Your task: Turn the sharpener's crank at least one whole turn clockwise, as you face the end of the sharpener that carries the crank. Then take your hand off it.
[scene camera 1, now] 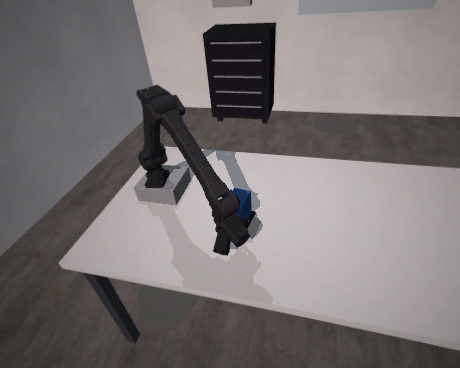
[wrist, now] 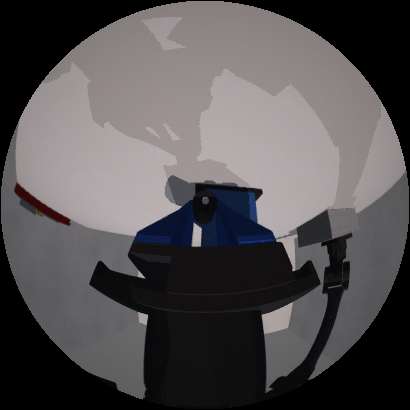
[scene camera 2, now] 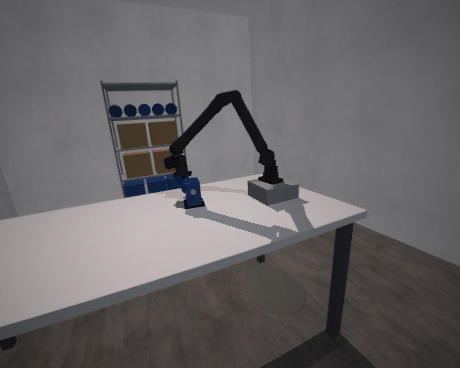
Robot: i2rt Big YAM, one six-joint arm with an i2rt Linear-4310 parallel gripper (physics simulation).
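Seen in the pictures: gripper, fingertip midpoint: (wrist: 204, 204) (scene camera 2: 184, 189); arm's base at its link origin: (scene camera 1: 157, 180) (wrist: 335, 237) (scene camera 2: 270, 180).
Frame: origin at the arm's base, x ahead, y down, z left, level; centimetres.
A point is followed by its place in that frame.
The blue sharpener (scene camera 1: 245, 201) @(y -4.4, x 42.5, z -19.1 cm) (scene camera 2: 194, 192) @(y 0.1, x 40.7, z -11.2 cm) (wrist: 241, 202) @(y 5.4, x 35.9, z -22.6 cm) stands upright on its black base on the white table (scene camera 1: 350, 225) @(y 8.1, x 84.3, z -18.9 cm) (scene camera 2: 125, 240) @(y 8.1, x 75.7, z 1.6 cm). In the wrist view the black crank knob (wrist: 205, 213) @(y 1.4, x 39.3, z -29.6 cm), with a grey dot on its end, lies in front of the sharpener's left part. My gripper (wrist: 204, 204) @(y 2.7, x 39.7, z -28.5 cm) is shut on the crank knob, its two blue fingers meeting around it. The crank's arm is hidden behind the knob and fingers. In scene camera 1 my wrist covers the crank and much of the sharpener; in scene camera 2 the sharpener's body hides the crank.
The arm's grey base block (scene camera 1: 156, 194) @(y 2.7, x 0.9, z -7.3 cm) (scene camera 2: 272, 192) @(y 1.9, x 9.5, z 11.4 cm) (wrist: 319, 228) @(y 3.7, x 10.3, z -3.5 cm) stands on the table near the sharpener. Beyond the table stand a dark drawer cabinet (scene camera 1: 239, 69) and a shelf rack (scene camera 2: 140, 87) with boxes. A red object (wrist: 42, 205) shows at the wrist view's left edge.
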